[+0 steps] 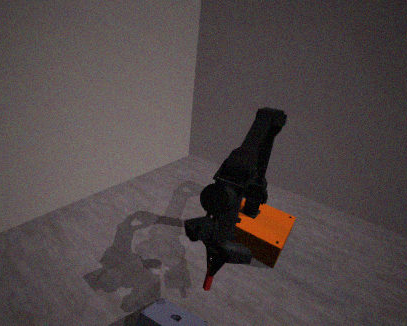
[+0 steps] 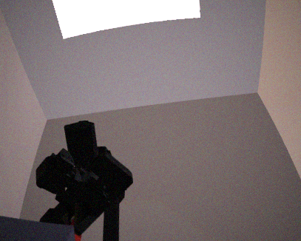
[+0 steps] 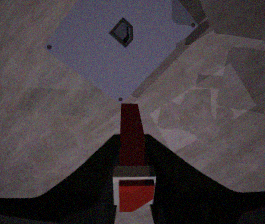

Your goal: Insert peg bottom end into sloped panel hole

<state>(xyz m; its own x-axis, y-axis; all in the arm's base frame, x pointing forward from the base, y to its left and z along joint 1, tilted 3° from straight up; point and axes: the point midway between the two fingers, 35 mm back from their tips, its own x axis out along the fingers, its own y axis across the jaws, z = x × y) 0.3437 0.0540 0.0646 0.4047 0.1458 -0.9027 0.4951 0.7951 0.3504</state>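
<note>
The grey-blue panel lies 12 cm ahead of my gripper tip, 1 cm to the right of it and 10 cm below it. Also, from my gripper tip: red peg (1 cm behind, 2 cm above).
</note>
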